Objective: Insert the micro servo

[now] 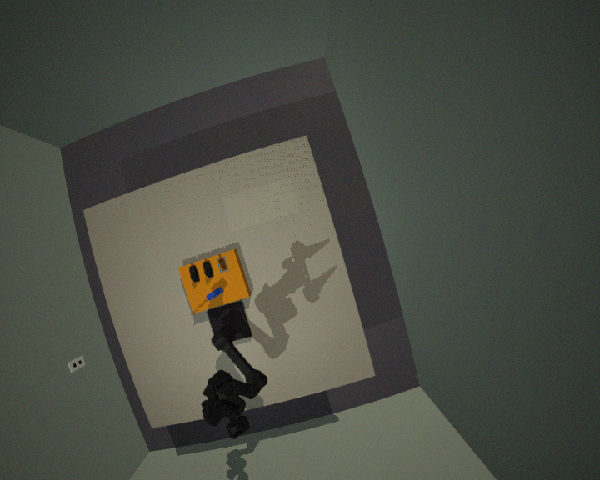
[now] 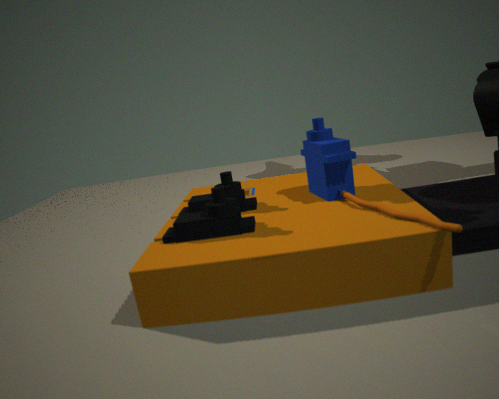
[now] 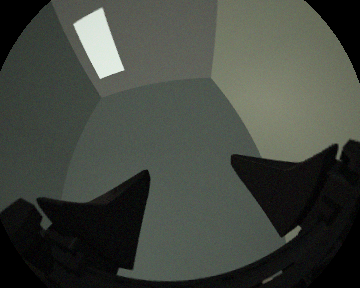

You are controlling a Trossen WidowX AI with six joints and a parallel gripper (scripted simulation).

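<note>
My gripper tip is now 29 cm short of the orange deck, 21 cm to the right of it and 54 cm above it.
</note>
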